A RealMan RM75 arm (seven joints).
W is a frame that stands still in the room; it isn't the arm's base.
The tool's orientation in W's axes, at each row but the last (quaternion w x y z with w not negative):
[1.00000 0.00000 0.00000 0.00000]
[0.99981 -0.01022 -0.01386 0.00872]
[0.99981 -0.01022 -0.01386 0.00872]
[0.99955 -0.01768 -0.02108 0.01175]
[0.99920 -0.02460 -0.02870 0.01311]
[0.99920 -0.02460 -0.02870 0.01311]
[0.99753 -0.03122 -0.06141 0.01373]
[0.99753 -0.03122 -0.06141 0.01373]
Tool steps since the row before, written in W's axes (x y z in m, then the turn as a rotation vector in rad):
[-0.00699 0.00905 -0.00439 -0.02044 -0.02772 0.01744]
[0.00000 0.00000 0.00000 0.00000 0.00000 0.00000]
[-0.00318 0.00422 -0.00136 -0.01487 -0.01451 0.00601]
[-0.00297 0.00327 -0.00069 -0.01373 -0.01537 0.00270]
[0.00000 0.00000 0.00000 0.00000 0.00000 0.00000]
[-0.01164 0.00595 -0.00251 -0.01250 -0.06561 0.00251]
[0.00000 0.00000 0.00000 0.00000 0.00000 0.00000]
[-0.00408 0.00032 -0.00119 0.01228 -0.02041 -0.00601]
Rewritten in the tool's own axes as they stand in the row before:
[-0.00699 0.00905 -0.00439 -0.02044 -0.02772 0.01744]
[0.00000 0.00000 0.00000 0.00000 0.00000 0.00000]
[-0.00314 0.00430 -0.00119 -0.01495 -0.01437 0.00613]
[-0.00292 0.00336 -0.00045 -0.01397 -0.01514 0.00274]
[0.00000 0.00000 0.00000 0.00000 0.00000 0.00000]
[-0.01159 0.00635 -0.00154 -0.01414 -0.06532 0.00005]
[0.00000 0.00000 0.00000 0.00000 0.00000 0.00000]
[-0.00418 0.00049 -0.00066 0.01081 -0.02027 -0.00870]

